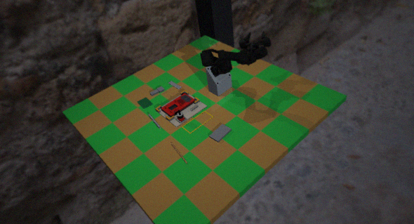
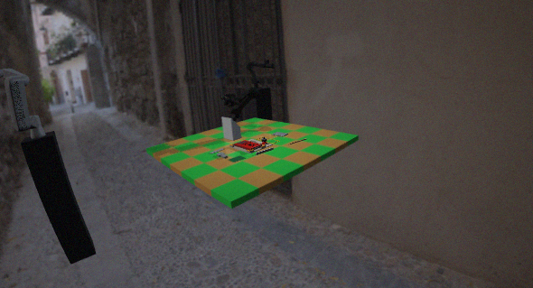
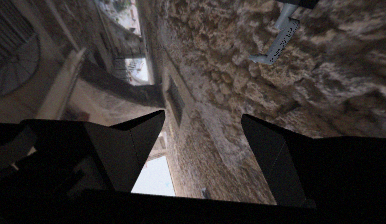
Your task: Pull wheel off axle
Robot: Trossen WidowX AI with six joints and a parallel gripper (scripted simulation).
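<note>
Now: gripper tip 530 mm short of the grey plate, 340 mm above it and 200 mm to the right of it. Round my gripper tip: dark green tile 690 mm ahead, 380 mm to the right, 340 mm below; then thin stick 790 mm ahead, 340 mm below, 150 mm to the left.
</note>
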